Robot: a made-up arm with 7 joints. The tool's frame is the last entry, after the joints.
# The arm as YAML. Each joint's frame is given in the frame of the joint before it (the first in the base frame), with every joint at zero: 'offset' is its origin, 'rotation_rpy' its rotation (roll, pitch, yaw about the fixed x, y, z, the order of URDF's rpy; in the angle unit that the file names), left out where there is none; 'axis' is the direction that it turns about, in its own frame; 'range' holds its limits. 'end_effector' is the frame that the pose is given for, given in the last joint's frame.
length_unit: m
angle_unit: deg
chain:
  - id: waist
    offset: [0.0, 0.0, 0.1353]
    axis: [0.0, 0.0, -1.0]
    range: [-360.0, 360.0]
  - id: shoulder
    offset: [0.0, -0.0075, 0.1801]
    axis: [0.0, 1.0, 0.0]
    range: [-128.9, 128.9]
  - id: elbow
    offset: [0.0, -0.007, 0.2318]
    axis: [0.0, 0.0, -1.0]
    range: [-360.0, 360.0]
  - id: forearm
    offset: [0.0, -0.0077, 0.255]
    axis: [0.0, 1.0, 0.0]
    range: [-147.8, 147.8]
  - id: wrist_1
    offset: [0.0, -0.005, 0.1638]
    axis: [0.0, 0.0, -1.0]
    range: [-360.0, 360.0]
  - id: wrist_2
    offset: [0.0, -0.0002, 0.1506]
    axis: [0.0, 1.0, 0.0]
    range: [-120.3, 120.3]
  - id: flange
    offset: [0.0, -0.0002, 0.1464]
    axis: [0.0, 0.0, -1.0]
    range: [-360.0, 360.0]
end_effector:
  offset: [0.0, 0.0, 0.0]
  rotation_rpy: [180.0, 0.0, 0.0]
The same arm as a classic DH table. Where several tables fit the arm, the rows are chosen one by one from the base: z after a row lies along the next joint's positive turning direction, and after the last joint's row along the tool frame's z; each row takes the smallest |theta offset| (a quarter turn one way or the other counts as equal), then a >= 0, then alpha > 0; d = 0 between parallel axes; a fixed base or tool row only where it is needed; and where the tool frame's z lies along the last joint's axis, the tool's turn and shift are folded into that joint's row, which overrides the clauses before.
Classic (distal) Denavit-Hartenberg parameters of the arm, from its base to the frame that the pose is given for. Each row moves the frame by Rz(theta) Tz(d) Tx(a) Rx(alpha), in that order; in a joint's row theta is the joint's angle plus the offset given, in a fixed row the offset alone. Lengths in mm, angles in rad.
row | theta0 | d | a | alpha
base (fixed) | 0 | 0 | 0 | 3.1416
waist | 0 | -315.4 | 0 | 1.5708
shoulder | 0 | -14.5 | 0 | -1.5708
elbow | 0 | -486.8 | 0 | 1.5708
forearm | 0 | -12.7 | 0 | -1.5708
wrist_1 | 0 | -314.4 | 0 | 1.5708
wrist_2 | 0 | -0.4 | 0 | -1.5708
flange | 0 | -146.4 | 0 | 0
Joint limits (rad, base to tool): -6.2832..6.2832 -2.2497..2.2497 -6.2832..6.2832 -2.5796..2.5796 -6.2832..6.2832 -2.0996..2.0996 -6.2832..6.2832

